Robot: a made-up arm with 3 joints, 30 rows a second.
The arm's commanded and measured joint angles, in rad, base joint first. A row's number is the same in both.
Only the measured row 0 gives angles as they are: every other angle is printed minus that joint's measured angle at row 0.
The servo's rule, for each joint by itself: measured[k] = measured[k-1] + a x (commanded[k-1-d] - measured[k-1]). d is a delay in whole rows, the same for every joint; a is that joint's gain. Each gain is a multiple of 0.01, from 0.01 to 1. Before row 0 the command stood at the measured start. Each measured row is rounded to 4 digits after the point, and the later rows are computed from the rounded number. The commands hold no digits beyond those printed.
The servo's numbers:
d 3
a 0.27 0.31 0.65
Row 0, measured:
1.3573, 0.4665, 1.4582
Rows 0 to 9, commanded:
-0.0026, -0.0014, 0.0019
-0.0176, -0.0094, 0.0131
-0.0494, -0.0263, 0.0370
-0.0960, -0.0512, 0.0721
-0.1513, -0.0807, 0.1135
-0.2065, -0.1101, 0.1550
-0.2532, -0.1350, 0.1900
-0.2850, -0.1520, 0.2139
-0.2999, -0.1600, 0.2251
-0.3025, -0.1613, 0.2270
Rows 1 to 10, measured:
0.0000, 0.0000, 0.0000
0.0000, 0.0000, 0.0000
0.0000, 0.0000, 0.0000
-0.0007, -0.0004, 0.0012
-0.0053, -0.0032, 0.0089
-0.0172, -0.0104, 0.0272
-0.0385, -0.0230, 0.0564
-0.0690, -0.0409, 0.0935
-0.1061, -0.0624, 0.1335
-0.1458, -0.0849, 0.1702

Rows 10 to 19, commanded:
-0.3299, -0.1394, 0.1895
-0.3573, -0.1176, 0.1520
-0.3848, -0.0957, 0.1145
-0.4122, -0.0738, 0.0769
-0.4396, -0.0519, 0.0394
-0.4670, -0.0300, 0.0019
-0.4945, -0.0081, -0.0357
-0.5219, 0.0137, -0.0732
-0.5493, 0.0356, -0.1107
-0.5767, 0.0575, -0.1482
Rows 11 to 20, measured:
-0.1834, -0.1057, 0.1986
-0.2149, -0.1225, 0.2158
-0.2386, -0.1345, 0.2231
-0.2633, -0.1360, 0.2013
-0.2887, -0.1303, 0.1693
-0.3146, -0.1196, 0.1337
-0.3410, -0.1054, 0.0968
-0.3676, -0.0888, 0.0595
-0.3944, -0.0706, 0.0221
-0.4214, -0.0512, -0.0155

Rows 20 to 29, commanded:
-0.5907, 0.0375, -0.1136
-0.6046, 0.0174, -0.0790
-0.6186, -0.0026, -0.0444
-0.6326, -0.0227, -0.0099
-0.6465, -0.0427, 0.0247
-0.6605, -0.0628, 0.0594
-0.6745, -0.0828, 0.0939
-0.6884, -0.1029, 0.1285
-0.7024, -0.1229, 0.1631
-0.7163, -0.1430, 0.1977
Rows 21 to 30, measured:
-0.4485, -0.0311, -0.0530
-0.4757, -0.0104, -0.0905
-0.5030, 0.0106, -0.1280
-0.5267, 0.0189, -0.1186
-0.5477, 0.0184, -0.0929
-0.5668, 0.0119, -0.0614
-0.5846, 0.0012, -0.0279
-0.6013, -0.0124, 0.0063
-0.6173, -0.0280, 0.0408
-0.6327, -0.0450, 0.0753

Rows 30 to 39, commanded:
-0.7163, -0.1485, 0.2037
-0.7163, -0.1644, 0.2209
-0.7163, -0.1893, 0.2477
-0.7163, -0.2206, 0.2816
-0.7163, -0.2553, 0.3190
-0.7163, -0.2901, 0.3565
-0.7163, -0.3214, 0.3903
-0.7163, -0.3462, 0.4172
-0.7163, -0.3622, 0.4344
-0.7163, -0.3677, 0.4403
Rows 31 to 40, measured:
-0.6477, -0.0629, 0.1099
-0.6625, -0.0815, 0.1445
-0.6770, -0.1006, 0.1791
-0.6876, -0.1154, 0.1951
-0.6953, -0.1306, 0.2119
-0.7010, -0.1488, 0.2352
-0.7051, -0.1711, 0.2654
-0.7081, -0.1972, 0.3002
-0.7103, -0.2260, 0.3368
-0.7119, -0.2556, 0.3716

